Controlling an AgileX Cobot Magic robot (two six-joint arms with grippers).
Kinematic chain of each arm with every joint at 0, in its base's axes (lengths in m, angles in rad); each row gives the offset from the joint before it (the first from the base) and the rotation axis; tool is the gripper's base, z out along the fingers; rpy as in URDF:
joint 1: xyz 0 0 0.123 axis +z
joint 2: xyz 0 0 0 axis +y
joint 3: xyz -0.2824 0 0.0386 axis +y
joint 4: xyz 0.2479 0 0.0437 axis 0.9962 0 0.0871
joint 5: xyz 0 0 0 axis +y
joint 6: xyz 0.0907 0 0.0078 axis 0.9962 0 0.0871
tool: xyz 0 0 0 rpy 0 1.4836 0
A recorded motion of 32 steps. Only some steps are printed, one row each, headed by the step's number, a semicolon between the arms.
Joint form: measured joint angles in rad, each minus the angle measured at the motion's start. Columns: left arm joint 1, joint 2, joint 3, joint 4, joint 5, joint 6; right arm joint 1, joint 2, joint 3, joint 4, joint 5, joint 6.
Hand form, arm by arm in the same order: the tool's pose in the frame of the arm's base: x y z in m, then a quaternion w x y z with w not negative. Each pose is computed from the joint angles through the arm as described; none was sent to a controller.
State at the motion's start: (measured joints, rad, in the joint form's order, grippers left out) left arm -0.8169 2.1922 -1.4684 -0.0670 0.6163 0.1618; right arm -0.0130 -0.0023 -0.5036 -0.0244 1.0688 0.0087
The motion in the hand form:
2: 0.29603 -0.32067 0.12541 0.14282 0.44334 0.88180 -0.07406; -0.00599 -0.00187 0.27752 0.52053 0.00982 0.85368 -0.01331
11: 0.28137 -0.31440 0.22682 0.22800 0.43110 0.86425 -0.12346; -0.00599 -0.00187 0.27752 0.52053 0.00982 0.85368 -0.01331
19: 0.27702 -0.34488 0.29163 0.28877 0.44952 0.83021 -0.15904; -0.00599 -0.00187 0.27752 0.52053 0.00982 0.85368 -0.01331
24: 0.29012 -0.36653 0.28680 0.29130 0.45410 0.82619 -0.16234; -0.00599 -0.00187 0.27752 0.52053 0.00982 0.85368 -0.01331
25: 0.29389 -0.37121 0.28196 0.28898 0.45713 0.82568 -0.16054; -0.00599 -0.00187 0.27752 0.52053 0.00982 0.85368 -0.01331
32: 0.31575 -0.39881 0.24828 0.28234 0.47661 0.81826 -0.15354; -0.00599 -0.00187 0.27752 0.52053 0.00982 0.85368 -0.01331
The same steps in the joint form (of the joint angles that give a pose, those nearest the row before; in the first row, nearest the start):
2: 0.0000 -0.0319 0.0000 0.0000 0.0302 0.0000; 0.0000 0.0000 0.0000 0.0000 0.0000 0.0000
11: -0.0096 -0.2655 -0.0080 -0.0372 0.0732 0.0000; 0.0000 0.0000 0.0000 0.0000 0.0000 0.0000
19: -0.0617 -0.2651 -0.2396 -0.0408 0.1571 0.0033; 0.0000 0.0000 0.0000 0.0000 0.0000 0.0000
24: -0.0690 -0.1655 -0.3763 -0.0422 0.1865 0.0058; 0.0000 0.0000 0.0000 0.0000 0.0000 0.0000
25: -0.0690 -0.1380 -0.4037 -0.0423 0.1927 0.0116; 0.0000 0.0000 0.0000 0.0000 0.0000 0.0000
32: -0.0690 0.0311 -0.5671 -0.0487 0.2075 0.0573; 0.0000 0.0000 0.0000 0.0000 0.0000 0.0000

